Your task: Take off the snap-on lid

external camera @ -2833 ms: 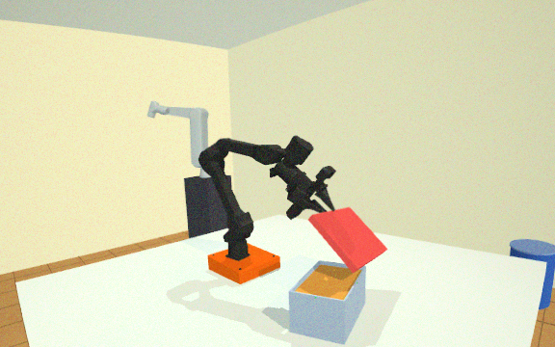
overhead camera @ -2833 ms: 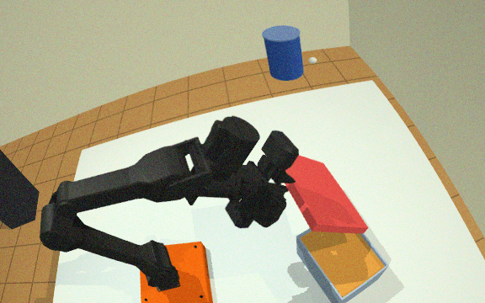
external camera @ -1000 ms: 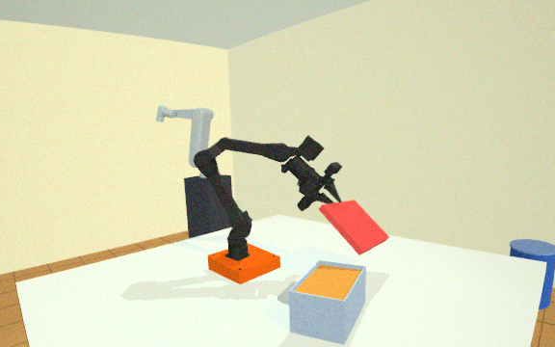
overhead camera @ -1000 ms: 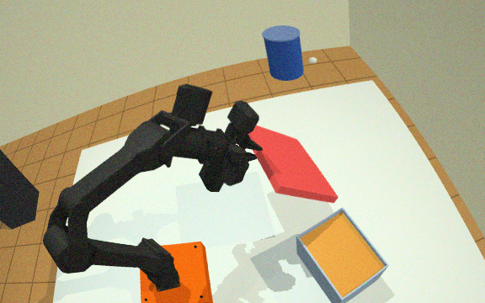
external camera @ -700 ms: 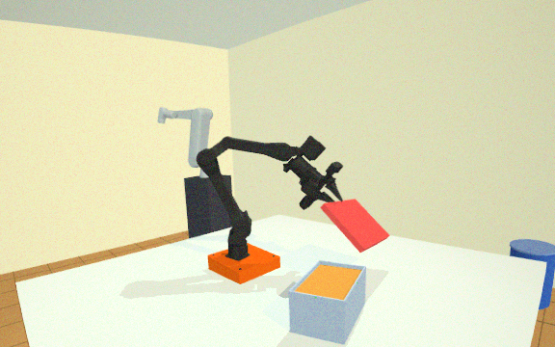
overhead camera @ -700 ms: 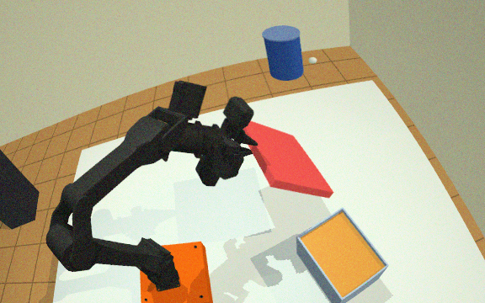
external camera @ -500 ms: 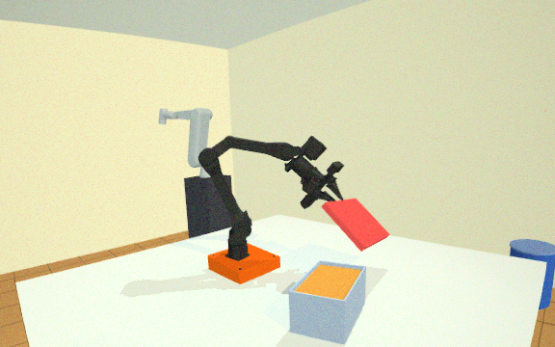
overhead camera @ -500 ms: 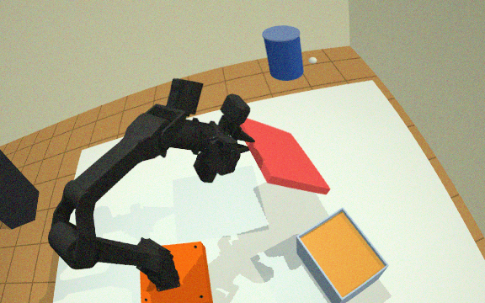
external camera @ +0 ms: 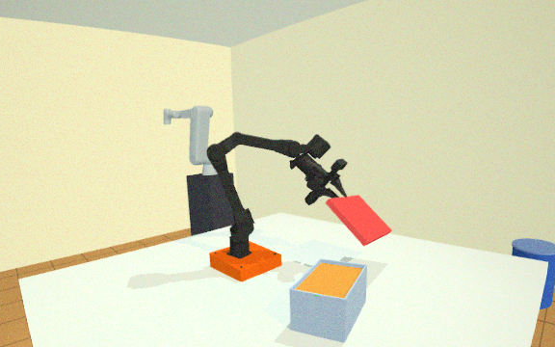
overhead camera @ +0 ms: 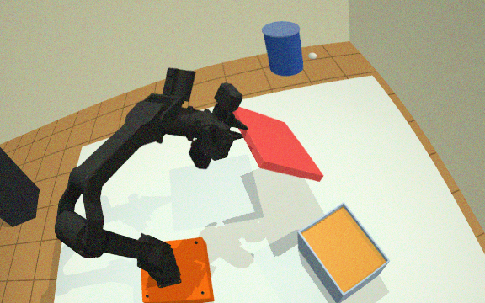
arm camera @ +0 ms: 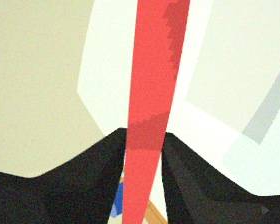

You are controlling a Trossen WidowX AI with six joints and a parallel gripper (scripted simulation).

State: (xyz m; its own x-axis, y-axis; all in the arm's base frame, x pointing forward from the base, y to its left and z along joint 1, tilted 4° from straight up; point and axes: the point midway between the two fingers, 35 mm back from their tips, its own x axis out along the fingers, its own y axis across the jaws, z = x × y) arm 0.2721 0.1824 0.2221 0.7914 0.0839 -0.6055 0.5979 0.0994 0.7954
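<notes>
My gripper tip is 6 cm short of the red lid, 5 cm above it and 1 cm to the left of it. Round my gripper tip: storage box: 31 cm to the right, 18 cm below, 10 cm ahead.
</notes>
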